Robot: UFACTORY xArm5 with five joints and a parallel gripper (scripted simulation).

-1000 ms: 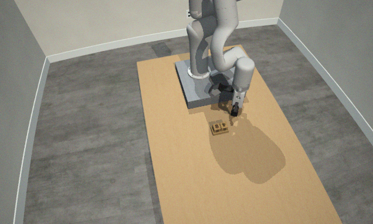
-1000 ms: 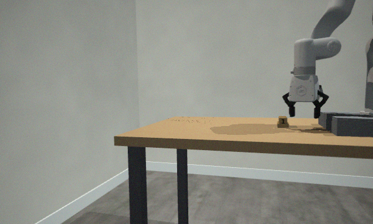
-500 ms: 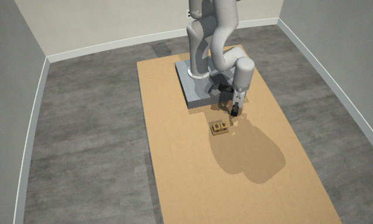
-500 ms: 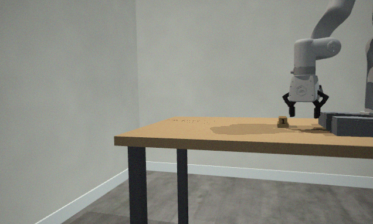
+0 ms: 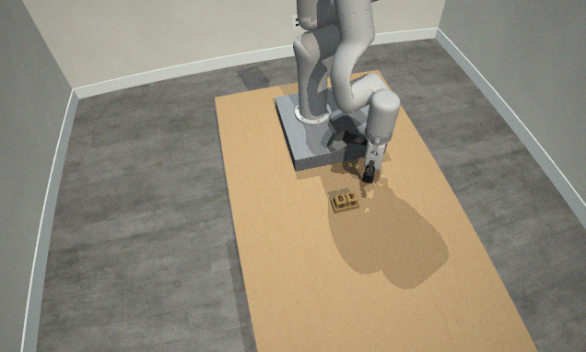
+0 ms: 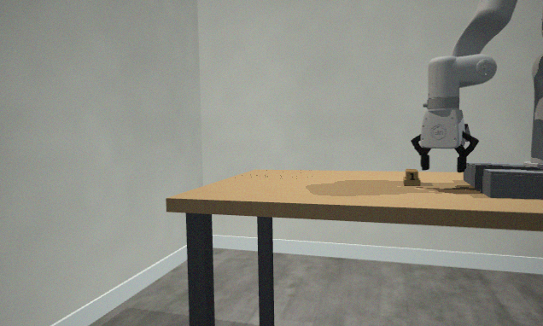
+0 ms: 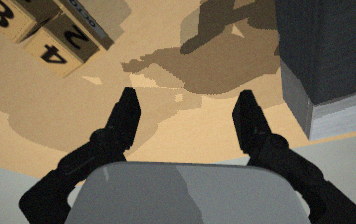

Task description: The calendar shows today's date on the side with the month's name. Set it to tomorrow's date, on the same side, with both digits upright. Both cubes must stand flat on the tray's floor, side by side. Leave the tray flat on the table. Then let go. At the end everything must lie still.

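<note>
The wooden cube lies 12 cm to the right of my hand, 7 cm ahead of it and 3 cm below it. Also, from my hand: wooden tray: 10 cm to the right, 7 cm ahead, 5 cm below.
</note>
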